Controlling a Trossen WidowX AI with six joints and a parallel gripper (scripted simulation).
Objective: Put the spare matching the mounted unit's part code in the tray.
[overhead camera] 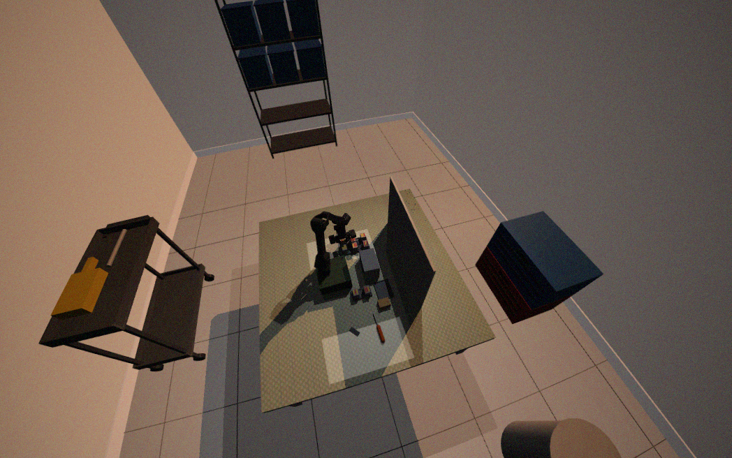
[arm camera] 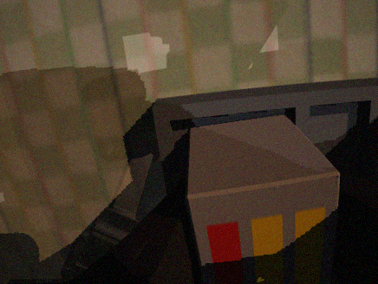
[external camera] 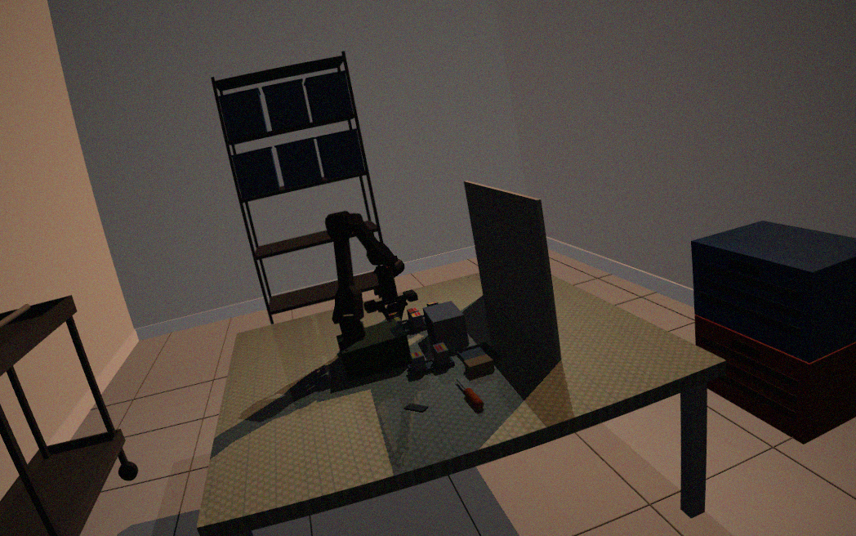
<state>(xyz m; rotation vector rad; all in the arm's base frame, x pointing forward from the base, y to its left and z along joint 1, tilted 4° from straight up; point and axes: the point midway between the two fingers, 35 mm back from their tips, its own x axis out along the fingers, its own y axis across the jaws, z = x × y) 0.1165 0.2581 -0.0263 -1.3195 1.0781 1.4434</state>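
The grey tray lies 240 mm ahead of my gripper tip, 380 mm to the right of it and 10 mm below it. The rest, counted from my gripper tip: grey mounted unit: 170 mm ahead, 190 mm to the right, 30 mm above; spare block: 10 mm to the right, 20 mm above; dark slotted frame: 80 mm ahead, 20 mm to the right, 10 mm below.
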